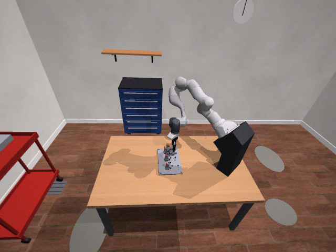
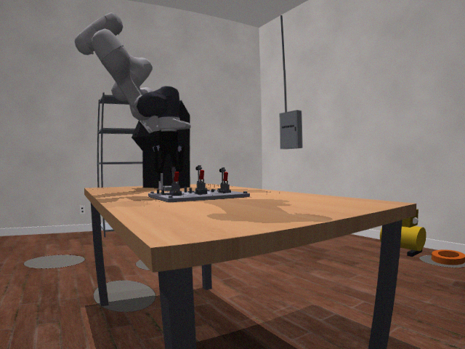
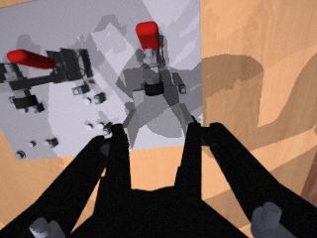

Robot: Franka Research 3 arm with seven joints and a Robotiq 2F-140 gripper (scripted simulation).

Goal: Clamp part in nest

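The grey block part is 30 mm below my hand. From my hand the other things lie so: grey fixture plate: 80 mm to the left, 80 mm ahead, 60 mm below.
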